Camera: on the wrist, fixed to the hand. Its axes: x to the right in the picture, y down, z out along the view.
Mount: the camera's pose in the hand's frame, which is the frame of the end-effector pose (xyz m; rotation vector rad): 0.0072 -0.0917 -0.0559 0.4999 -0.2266 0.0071
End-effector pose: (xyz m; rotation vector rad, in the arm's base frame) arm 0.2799 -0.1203 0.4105 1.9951 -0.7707 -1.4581
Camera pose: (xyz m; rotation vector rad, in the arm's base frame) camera 0.3472 -0.0572 0.3550 2.1915 -1.3482 -1.6233
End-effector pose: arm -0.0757 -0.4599 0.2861 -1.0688 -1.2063 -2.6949
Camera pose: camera -0.1380 -0.4303 0.2034 -1.2978 -1.7735 -2.1178
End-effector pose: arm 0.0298 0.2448 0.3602 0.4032 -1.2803 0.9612
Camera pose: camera 0.1363 0.2362 0.3733 0.9163 -1.2331 1.2695
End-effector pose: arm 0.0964 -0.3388 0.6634 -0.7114 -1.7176 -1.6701
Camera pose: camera 0.0265 -0.3995 0.6084 -0.6777 -2.1731 -1.1098
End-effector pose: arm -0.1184 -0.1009 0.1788 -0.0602 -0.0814 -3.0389
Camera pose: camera -0.1370 -0.0136 0.1186 -0.3595 -0.8436 -2.8917
